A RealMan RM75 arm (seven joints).
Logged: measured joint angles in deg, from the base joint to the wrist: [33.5 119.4 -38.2 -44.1 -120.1 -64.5 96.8]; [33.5 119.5 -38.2 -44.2 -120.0 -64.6 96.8]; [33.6 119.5 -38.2 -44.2 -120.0 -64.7 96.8]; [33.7 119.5 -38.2 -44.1 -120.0 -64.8 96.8]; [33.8 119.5 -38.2 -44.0 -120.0 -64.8 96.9]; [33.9 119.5 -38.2 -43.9 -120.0 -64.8 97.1]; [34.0 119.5 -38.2 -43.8 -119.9 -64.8 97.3]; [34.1 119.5 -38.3 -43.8 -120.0 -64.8 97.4]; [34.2 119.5 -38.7 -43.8 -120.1 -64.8 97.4]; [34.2 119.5 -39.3 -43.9 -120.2 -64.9 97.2]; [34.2 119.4 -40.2 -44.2 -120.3 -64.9 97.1]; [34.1 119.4 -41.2 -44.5 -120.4 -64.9 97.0]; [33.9 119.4 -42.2 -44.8 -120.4 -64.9 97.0]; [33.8 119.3 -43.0 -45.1 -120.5 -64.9 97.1]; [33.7 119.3 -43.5 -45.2 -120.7 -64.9 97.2]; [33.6 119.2 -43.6 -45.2 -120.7 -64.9 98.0]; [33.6 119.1 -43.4 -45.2 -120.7 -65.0 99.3]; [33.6 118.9 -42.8 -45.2 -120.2 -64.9 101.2]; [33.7 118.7 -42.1 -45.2 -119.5 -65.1 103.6]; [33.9 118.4 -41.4 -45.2 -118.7 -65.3 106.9]
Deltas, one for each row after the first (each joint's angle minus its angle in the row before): [0.0 0.1 0.0 -0.1 0.1 -0.1 0.0]; [0.1 0.0 0.0 0.0 0.0 -0.1 0.0]; [0.1 0.0 0.0 0.1 0.0 -0.1 0.0]; [0.1 0.0 0.0 0.1 0.0 0.0 0.1]; [0.1 0.0 0.0 0.1 0.0 0.0 0.2]; [0.1 0.0 0.0 0.1 0.1 0.0 0.2]; [0.1 0.0 -0.1 0.0 -0.1 0.0 0.1]; [0.1 0.0 -0.4 0.0 -0.1 0.0 0.0]; [0.0 0.0 -0.6 -0.1 -0.1 -0.1 -0.2]; [0.0 -0.1 -0.9 -0.3 -0.1 0.0 -0.1]; [-0.1 0.0 -1.0 -0.3 -0.1 0.0 -0.1]; [-0.2 0.0 -1.0 -0.3 0.0 0.0 0.0]; [-0.1 -0.1 -0.8 -0.3 -0.1 0.0 0.1]; [-0.1 0.0 -0.5 -0.1 -0.2 0.0 0.1]; [-0.1 -0.1 -0.1 0.0 0.0 0.0 0.8]; [0.0 -0.1 0.2 0.0 0.0 -0.1 1.3]; [0.0 -0.2 0.6 0.0 0.5 0.1 1.9]; [0.1 -0.2 0.7 0.0 0.7 -0.2 2.4]; [0.2 -0.3 0.7 0.0 0.8 -0.2 3.3]
